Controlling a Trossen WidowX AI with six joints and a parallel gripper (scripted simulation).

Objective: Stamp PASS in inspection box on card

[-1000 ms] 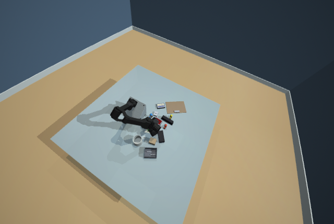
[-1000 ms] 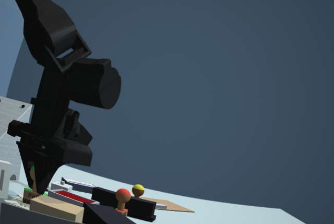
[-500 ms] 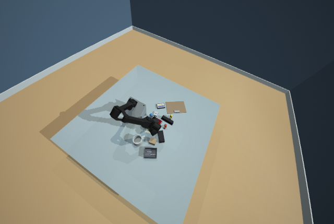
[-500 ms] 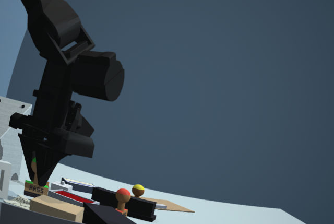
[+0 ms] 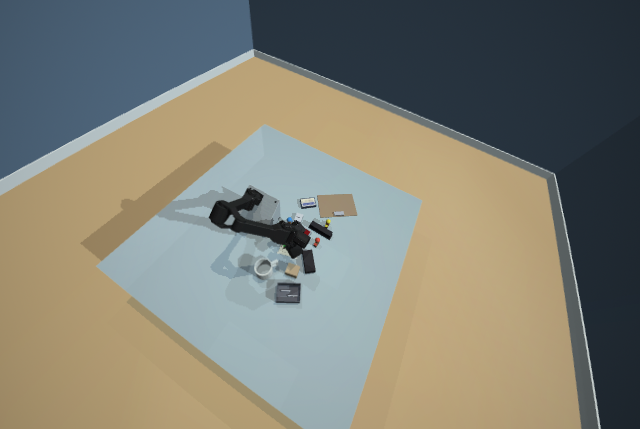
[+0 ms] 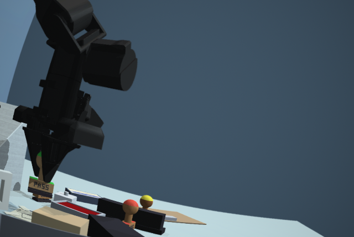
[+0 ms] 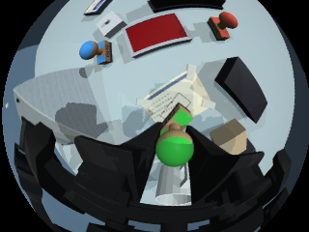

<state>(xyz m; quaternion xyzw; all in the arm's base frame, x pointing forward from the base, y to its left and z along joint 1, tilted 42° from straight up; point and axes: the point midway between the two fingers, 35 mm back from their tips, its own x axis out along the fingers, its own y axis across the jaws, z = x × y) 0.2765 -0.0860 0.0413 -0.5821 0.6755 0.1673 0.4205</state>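
My gripper tip is now 70 mm above the inspection card, 10 mm to the right of it and 10 mm short of it. From my gripper tip the other things lie so: red ink pad: 120 mm to the left, 60 mm below, 10 mm ahead; green-topped pass stamp: right at my gripper tip; tan block: 90 mm ahead, 80 mm to the right, 40 mm below.
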